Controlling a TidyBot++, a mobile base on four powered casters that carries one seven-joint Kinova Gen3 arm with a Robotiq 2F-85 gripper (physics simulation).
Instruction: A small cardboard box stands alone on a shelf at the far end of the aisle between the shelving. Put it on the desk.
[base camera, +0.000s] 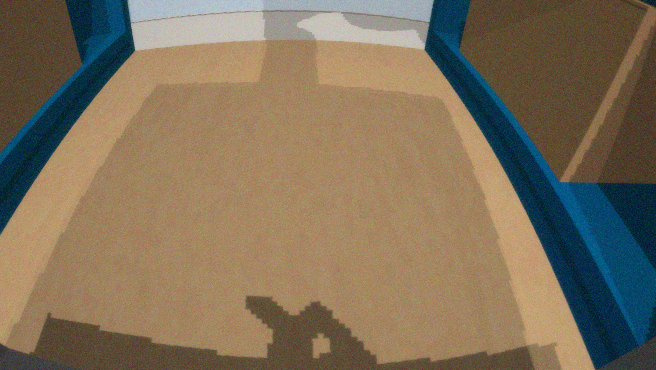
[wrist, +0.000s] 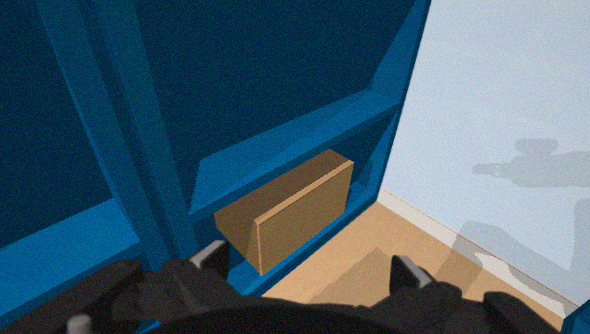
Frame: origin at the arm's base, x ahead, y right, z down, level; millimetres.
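Where they show: gripper, fingertip midpoint: (wrist: 308, 266).
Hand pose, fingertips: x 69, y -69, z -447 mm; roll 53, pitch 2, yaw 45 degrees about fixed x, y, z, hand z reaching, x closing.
Note:
After its pixels a point has its place.
The small cardboard box does not show in the base camera view or the wrist view. The desk does not show in either view. My gripper (wrist: 308, 266) {x 69, y -69, z -447 mm} is open, with its two black fingers wide apart at the bottom of the wrist view and nothing between them. It faces a blue shelving unit (wrist: 125, 75) {x 68, y -446, z -437 mm} beside the end wall. The middle shelf board (wrist: 280, 150) {x 393, y -523, z -137 mm} of that unit bears no box on the part that shows.
A large cardboard box (wrist: 305, 220) {x 485, y -499, z 183 mm} sits on the unit's lowest shelf, jutting forward. The pale end wall (wrist: 500, 75) {x 1010, y -253, z -311 mm} (base camera: 200, 10) {x 1005, y -315, z 300 mm} closes the aisle. Blue shelving bases (base camera: 55, 120) {x 558, y -484, z 351 mm} line the left side and the right side (base camera: 545, 210) {x 408, y 344, z 356 mm}, with large brown boxes (base camera: 530, 90) {x 578, y 351, z 254 mm} on them.

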